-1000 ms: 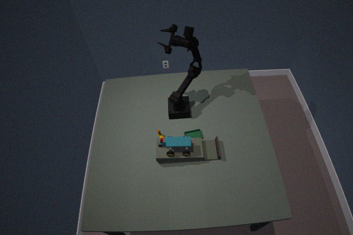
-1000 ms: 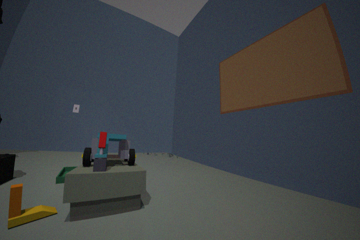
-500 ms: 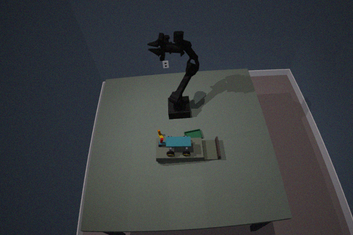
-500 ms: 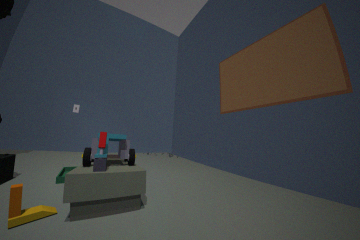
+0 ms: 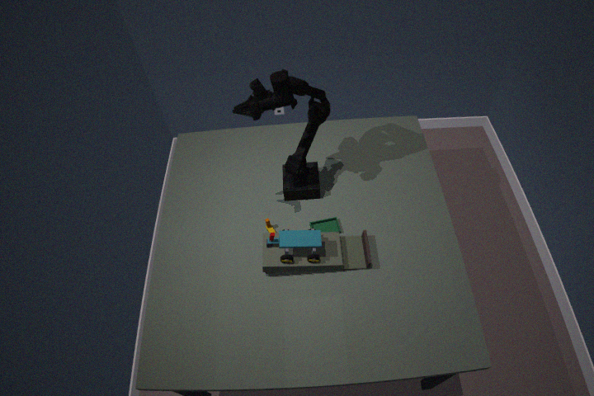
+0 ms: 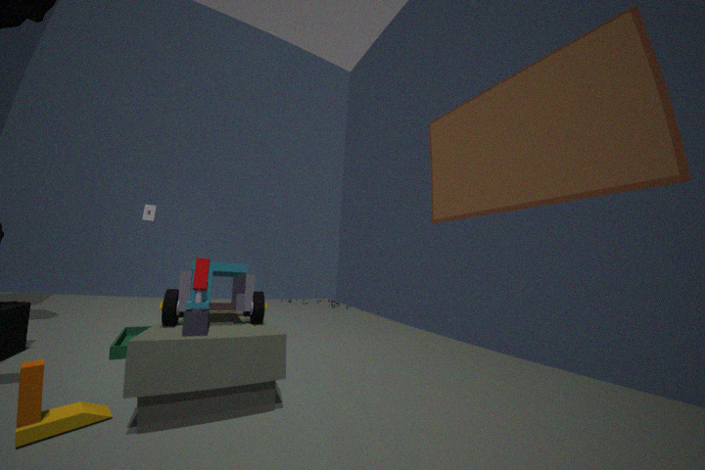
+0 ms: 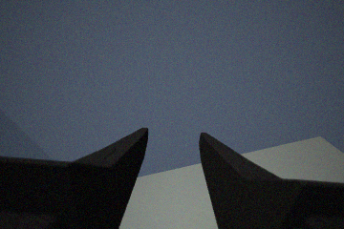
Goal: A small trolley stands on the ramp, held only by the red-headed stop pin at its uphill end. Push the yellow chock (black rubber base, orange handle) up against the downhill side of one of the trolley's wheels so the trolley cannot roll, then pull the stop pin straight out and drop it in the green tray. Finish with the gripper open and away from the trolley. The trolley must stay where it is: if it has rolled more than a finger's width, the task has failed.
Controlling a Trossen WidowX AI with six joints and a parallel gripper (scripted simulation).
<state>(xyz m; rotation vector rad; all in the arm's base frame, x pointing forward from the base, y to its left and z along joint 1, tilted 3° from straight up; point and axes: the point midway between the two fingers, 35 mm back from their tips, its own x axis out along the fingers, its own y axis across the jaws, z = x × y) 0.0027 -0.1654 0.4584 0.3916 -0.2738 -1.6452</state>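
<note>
Right now my gripper tip is 20 cm short of the yellow chock, 4 cm to the right of it and 50 cm above it. The rest, counted from my gripper tip: blue trolley: 35 cm ahead, 14 cm to the left, 41 cm below; grey ramp: 35 cm ahead, 15 cm to the left, 48 cm below; red-headed stop pin: 31 cm ahead, 4 cm to the left, 39 cm below.
</note>
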